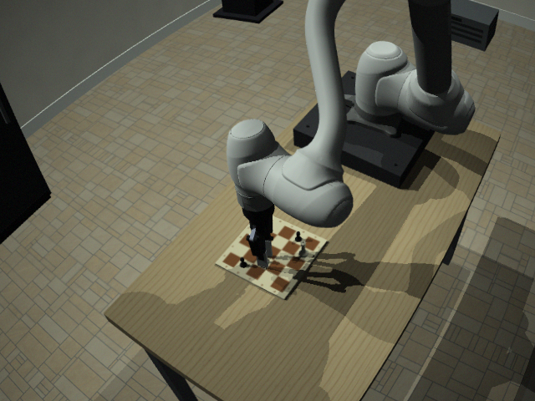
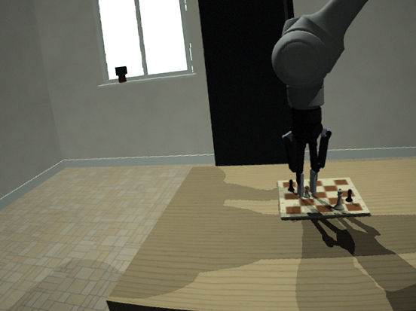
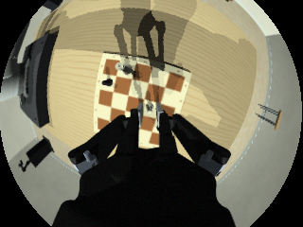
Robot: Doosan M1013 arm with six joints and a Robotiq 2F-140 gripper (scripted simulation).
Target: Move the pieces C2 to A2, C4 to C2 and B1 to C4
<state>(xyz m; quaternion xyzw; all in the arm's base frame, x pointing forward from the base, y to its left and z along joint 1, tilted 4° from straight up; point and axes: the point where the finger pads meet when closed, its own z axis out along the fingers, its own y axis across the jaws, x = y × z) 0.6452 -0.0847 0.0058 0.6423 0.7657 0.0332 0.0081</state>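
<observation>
Now: hand 30 mm above the small white piece. From my hand the other things lie so: tall white piece 80 mm to the left, 70 mm behind, 10 mm below; small chessboard 40 mm below, 40 mm behind.
</observation>
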